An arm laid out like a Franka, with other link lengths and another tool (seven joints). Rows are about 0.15 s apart.
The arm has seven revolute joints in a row. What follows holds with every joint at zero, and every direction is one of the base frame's. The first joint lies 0.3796 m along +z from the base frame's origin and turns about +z. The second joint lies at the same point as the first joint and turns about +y. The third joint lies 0.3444 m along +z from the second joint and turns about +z. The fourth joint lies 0.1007 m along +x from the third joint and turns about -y. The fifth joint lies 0.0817 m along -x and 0.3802 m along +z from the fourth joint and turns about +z. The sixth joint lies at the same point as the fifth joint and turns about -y. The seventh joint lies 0.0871 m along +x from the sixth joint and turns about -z. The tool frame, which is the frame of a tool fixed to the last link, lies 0.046 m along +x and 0.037 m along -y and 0.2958 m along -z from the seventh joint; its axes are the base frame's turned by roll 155.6, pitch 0 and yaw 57 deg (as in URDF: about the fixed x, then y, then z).
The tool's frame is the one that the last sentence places.
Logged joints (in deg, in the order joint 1, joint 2, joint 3, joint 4, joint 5, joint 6, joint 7), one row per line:
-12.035, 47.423, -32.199, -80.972, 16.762, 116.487, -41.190
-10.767, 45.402, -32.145, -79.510, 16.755, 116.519, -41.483
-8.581, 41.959, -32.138, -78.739, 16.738, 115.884, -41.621
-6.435, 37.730, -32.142, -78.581, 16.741, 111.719, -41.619
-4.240, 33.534, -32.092, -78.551, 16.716, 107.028, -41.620
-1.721, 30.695, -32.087, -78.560, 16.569, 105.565, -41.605
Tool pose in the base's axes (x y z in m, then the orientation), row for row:
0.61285, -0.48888, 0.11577, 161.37, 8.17, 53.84
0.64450, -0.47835, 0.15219, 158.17, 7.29, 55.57
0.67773, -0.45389, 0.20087, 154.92, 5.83, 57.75
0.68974, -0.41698, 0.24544, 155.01, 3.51, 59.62
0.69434, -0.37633, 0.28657, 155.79, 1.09, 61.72
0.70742, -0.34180, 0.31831, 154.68, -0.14, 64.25
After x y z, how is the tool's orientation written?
As angles about the fixed x, y, z axes (roll, pitch, yaw), in degrees.
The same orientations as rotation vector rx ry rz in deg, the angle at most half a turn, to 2 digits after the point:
141.58, 73.99, 1.69
138.23, 75.02, 5.27
134.87, 76.38, 9.74
134.91, 78.51, 13.05
135.37, 81.26, 16.08
133.44, 83.74, 18.98

